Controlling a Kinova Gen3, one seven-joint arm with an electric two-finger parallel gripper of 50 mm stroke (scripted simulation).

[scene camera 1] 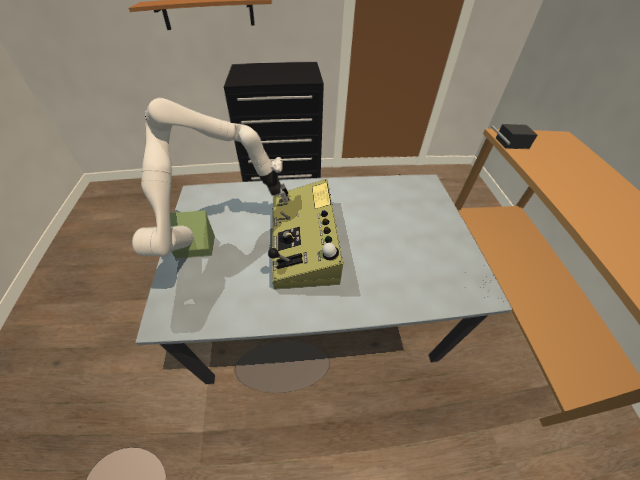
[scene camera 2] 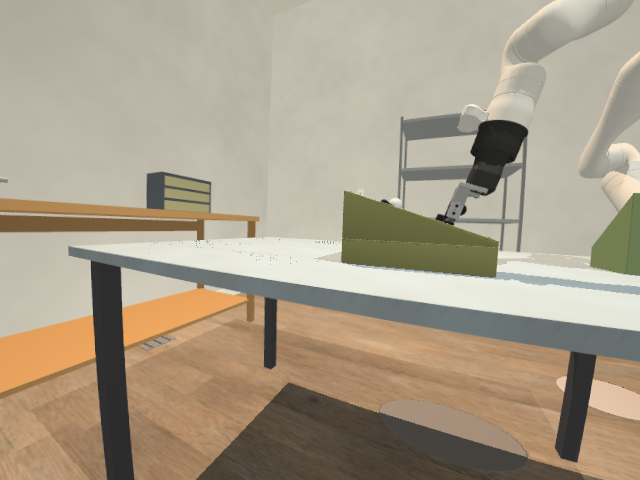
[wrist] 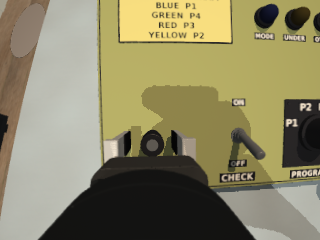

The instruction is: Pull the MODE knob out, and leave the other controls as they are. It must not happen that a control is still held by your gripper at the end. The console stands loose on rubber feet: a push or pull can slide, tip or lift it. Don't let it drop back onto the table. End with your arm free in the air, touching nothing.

Labels:
olive console: scene camera 1; scene camera 2 374, 233; wrist
same spot on olive console: (wrist: 211, 77) = (scene camera 1: 304, 207)

